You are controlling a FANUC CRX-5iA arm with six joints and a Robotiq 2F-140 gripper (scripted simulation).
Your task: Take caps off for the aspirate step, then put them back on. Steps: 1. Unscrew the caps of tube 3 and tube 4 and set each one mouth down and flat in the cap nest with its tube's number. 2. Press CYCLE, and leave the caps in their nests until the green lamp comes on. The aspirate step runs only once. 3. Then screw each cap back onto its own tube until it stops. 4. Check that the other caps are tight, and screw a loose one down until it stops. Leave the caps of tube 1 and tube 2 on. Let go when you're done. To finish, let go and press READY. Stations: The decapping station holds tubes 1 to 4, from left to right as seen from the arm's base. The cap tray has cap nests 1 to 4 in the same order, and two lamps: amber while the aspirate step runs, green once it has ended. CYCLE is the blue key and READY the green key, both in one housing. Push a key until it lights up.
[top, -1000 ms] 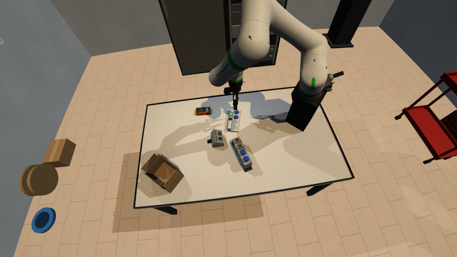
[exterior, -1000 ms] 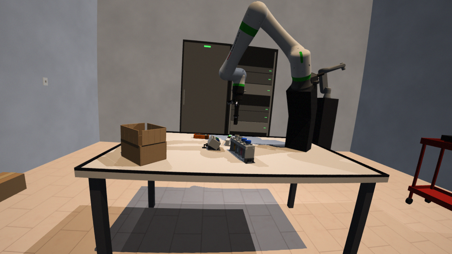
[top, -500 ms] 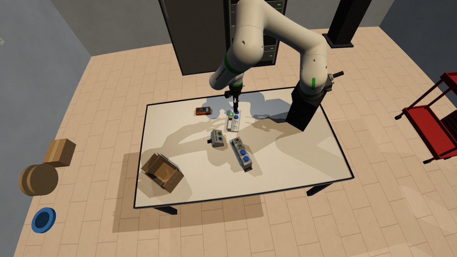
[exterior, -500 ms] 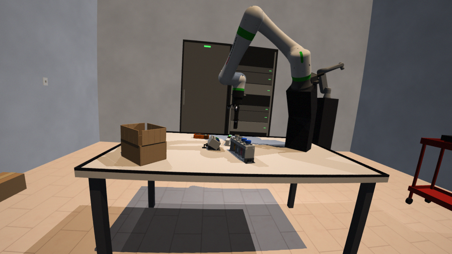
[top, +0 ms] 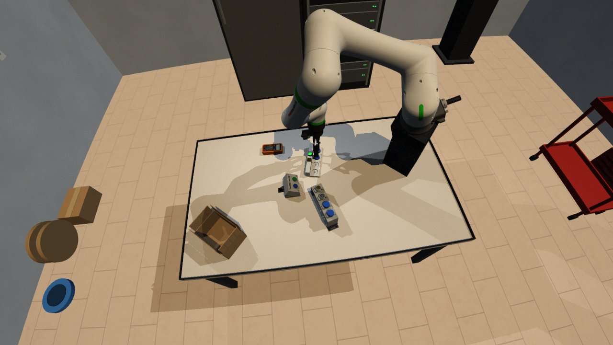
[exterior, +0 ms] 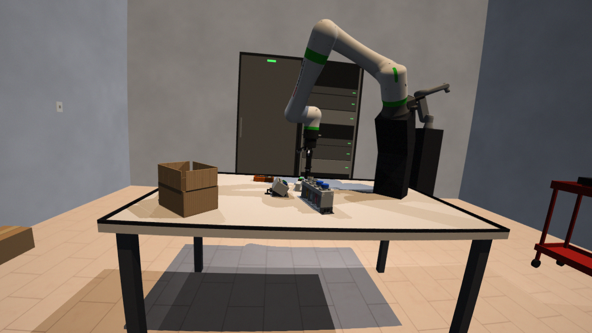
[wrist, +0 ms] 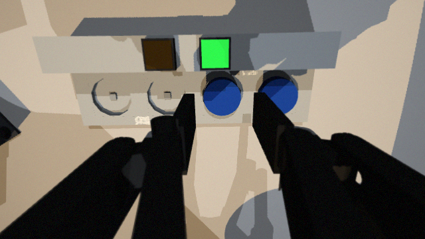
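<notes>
My gripper is now 70 mm above the blue cap. The rest, counted from my hand: blue cycle key: 210 mm to the left, 150 mm ahead, 20 mm below; then key housing: 190 mm to the left, 170 mm ahead, 30 mm below; then green ready key: 170 mm to the left, 150 mm ahead, 20 mm below.
</notes>
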